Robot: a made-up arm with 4 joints.
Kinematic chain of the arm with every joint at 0, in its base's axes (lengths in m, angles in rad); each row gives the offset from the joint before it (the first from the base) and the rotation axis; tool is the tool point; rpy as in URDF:
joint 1: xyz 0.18 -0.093 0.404 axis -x
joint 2: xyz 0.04 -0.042 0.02 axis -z
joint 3: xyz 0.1 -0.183 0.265 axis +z
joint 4: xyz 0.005 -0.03 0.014 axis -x
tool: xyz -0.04 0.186 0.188 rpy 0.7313 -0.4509 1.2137
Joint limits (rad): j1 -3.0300..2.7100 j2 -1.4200..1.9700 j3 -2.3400..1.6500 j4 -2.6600..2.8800
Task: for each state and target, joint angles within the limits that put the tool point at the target. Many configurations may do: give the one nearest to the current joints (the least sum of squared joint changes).
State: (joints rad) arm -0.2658 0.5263 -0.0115 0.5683
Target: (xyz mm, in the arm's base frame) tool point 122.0 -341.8 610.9
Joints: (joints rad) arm -0.7365 0.4002 0.7785 0.7098
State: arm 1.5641 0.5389 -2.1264 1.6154
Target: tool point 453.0 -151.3 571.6
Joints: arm 0.8832 -0.2620 -1.9318 1.9076
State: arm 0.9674 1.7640 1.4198 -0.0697
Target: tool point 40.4 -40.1 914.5
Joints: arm 0.1471 1.5099 1.2616 -0.1504
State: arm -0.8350 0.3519 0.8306 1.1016
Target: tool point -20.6 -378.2 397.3
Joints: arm -1.0872 0.6703 1.6018 0.9795
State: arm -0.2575 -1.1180 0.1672 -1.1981
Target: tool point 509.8 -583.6 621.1
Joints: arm -0.5671 -0.9888 -0.5180 -1.7585
